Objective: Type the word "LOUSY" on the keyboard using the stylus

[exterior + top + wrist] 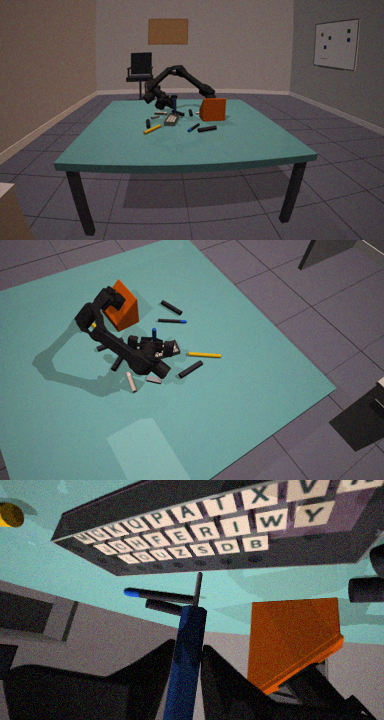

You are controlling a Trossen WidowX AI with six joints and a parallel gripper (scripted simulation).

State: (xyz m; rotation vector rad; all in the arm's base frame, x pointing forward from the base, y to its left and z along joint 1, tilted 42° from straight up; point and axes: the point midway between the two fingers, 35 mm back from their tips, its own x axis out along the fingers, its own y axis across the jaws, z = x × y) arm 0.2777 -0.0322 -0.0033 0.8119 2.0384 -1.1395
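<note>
My gripper tip is 12 cm short of the grey block, 10 cm to the left of it and 8 cm above it. Also, from my gripper tip: stylus (1 cm below); then blue-tipped pen (19 cm to the left, 8 cm below, 6 cm behind); then whitish cylinder (18 cm to the right, 8 cm below, 7 cm ahead).
</note>
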